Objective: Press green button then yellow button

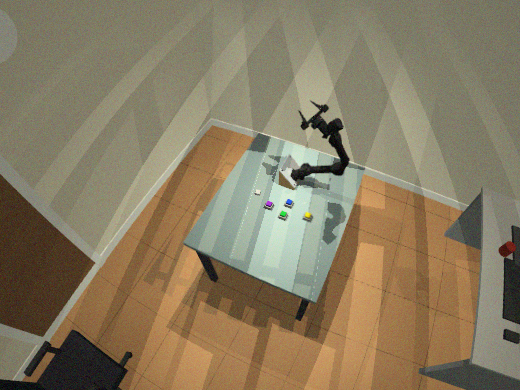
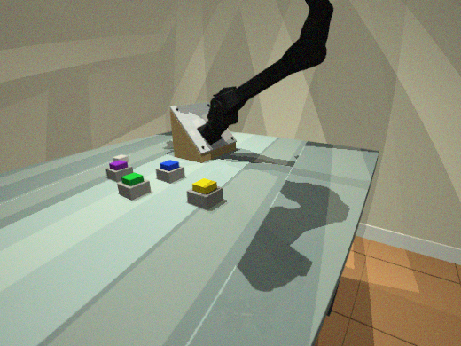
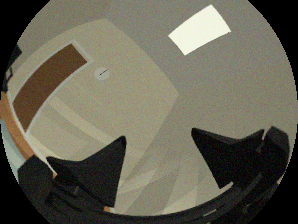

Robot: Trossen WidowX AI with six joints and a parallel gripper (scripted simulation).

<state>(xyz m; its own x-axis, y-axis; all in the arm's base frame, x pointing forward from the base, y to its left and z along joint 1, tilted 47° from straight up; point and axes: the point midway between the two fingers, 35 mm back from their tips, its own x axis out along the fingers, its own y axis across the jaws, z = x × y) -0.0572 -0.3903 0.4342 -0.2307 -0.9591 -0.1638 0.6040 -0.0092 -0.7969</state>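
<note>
Now: gripper tip 300 mm short of the green button, 10 mm to the left of it and 640 mm above it. From my gripper tip the other things lie so: blue button (200 mm ahead, 640 mm below); then purple button (260 mm ahead, 120 mm to the right, 640 mm below); then yellow button (260 mm ahead, 150 mm to the left, 640 mm below).
</note>
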